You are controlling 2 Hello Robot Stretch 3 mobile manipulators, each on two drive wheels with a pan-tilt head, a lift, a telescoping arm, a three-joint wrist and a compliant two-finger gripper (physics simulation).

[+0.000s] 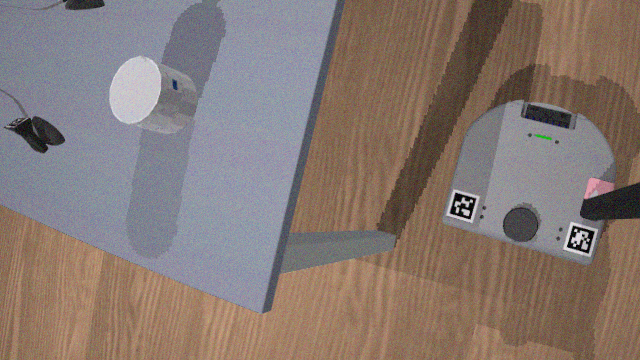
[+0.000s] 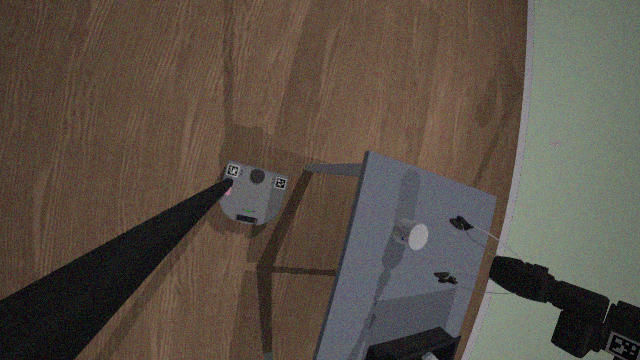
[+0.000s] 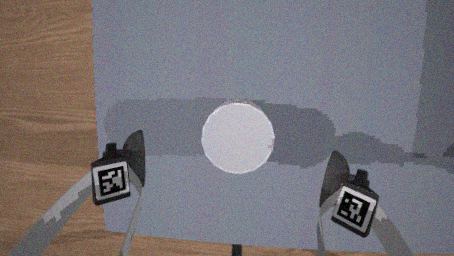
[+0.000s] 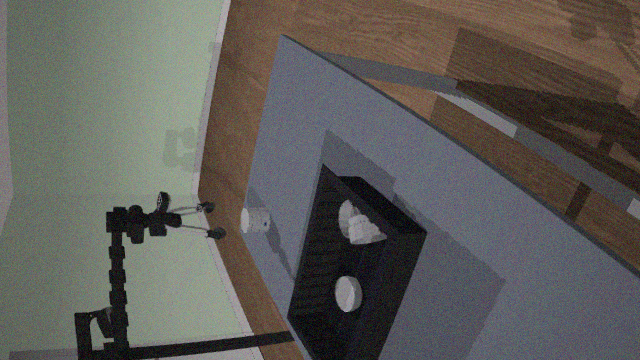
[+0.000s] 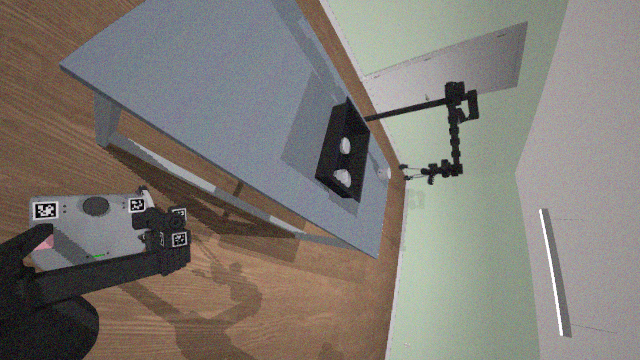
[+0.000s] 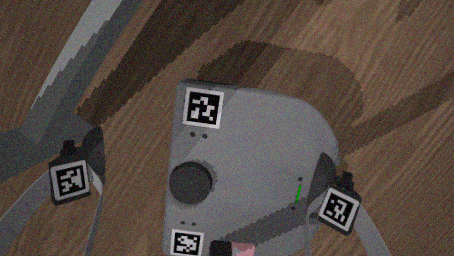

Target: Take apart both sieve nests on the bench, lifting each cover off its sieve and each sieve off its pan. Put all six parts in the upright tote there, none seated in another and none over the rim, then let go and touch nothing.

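A white cylindrical nest (image 1: 175, 102) (image 2: 418, 237) (image 3: 238, 138) (image 4: 256, 220) (image 5: 384, 173) stands upright on the bench, its flat round top up and a small blue mark on its side. The black tote (image 2: 410, 341) (image 4: 400, 215) (image 5: 330, 182) stands upright on the bench. In it lie a white disc-like part (image 4: 348, 294) (image 5: 345, 145) and a cluster of white parts (image 4: 361, 229) (image 5: 342, 177); whether these are seated together I cannot tell. r1's gripper (image 1: 60, 70) (image 2: 452, 250) (image 3: 234, 167) (image 4: 212, 220) (image 5: 405, 172) is open above the nest, apart from it. r2's gripper (image 6: 208, 169) is open over its own base.
The blue-grey bench (image 1: 240, 175) (image 2: 380, 200) (image 4: 300, 100) (image 5: 200, 75) has legs and lower rails beside the floor. r1's base (image 1: 545, 165) (image 2: 250, 195) stands by one bench edge. r2's base (image 5: 95, 227) (image 6: 250, 140) stands near bench legs. A green wall (image 4: 100, 100) rises beyond the bench.
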